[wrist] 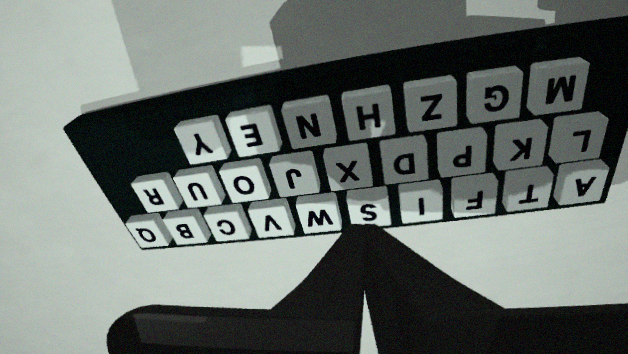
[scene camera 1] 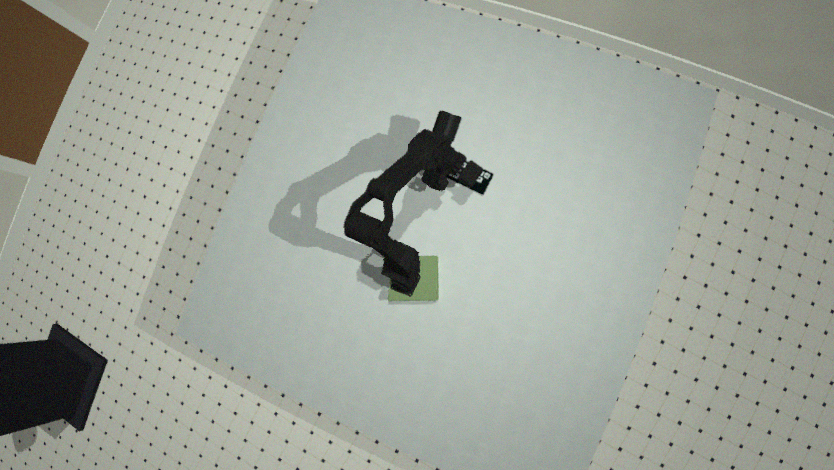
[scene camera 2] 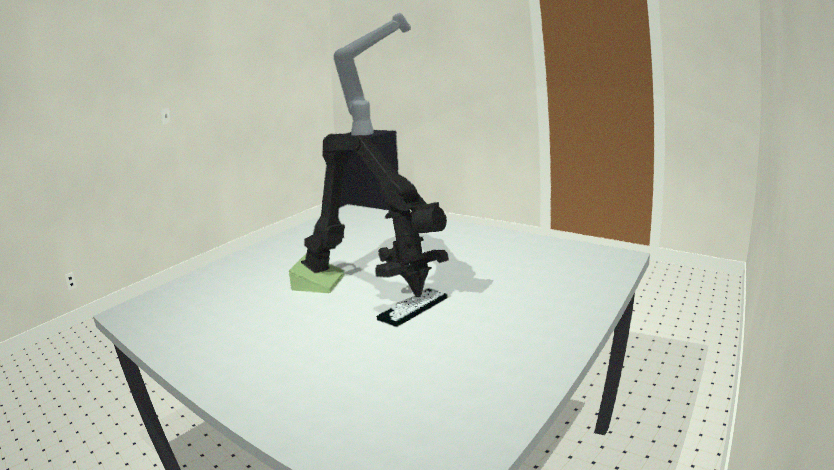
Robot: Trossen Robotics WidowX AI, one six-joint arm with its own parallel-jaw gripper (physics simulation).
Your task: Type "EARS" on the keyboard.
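Places are measured from the arm's base along level axes (x ahead, y left, z up), in centimetres.
Where they show: gripper, fingertip midpoint: (wrist: 361, 237) (scene camera 1: 457, 161) (scene camera 2: 418, 297); arm's base, origin of the base link: (scene camera 1: 405, 282) (scene camera 2: 315, 265).
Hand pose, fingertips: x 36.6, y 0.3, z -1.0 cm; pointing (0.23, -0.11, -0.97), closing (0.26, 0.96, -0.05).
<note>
Things, the pixels of their centre, and the offset from my fingertips. "spot": a spot on its surface instead. Level surfaces: height alone.
- black keyboard, surface spot: (wrist: 115, 150) (scene camera 2: 385, 314) (scene camera 1: 479, 187) spot: dx -4.0, dy -8.4, dz -2.2 cm
- E key, body centre: (wrist: 254, 131) dx -3.5, dy -2.8, dz -2.0 cm
- R key, body centre: (wrist: 157, 193) dx -1.9, dy -7.6, dz -2.0 cm
- S key, body centre: (wrist: 369, 208) dx +0.5, dy +0.2, dz -2.0 cm
- pale table, its level: dz -3.5 cm
The black keyboard (scene camera 1: 485, 188) (scene camera 2: 385, 318) (wrist: 115, 150) with pale letter keys lies on the table; the arm partly covers it in scene camera 1. In the wrist view its letters appear upside down. The E key (wrist: 251, 135) is in the top row, the R key (wrist: 154, 195) at the left of the middle row, the S key (wrist: 369, 210) mid bottom row, and the A key (wrist: 582, 185) at the bottom row's right end. My gripper (scene camera 2: 418, 293) (wrist: 361, 237) is shut and empty, pointing down. Its tips overlap the S key's lower edge in the wrist view; whether they touch is unclear.
The arm's base stands on a green wedge block (scene camera 1: 428, 280) (scene camera 2: 312, 283) on the pale table (scene camera 1: 525, 350) (scene camera 2: 350, 373). A dark pedestal (scene camera 1: 46, 379) (scene camera 2: 367, 175) stands beyond the table edge, with a grey arm (scene camera 2: 347, 75) above it in scene camera 2.
</note>
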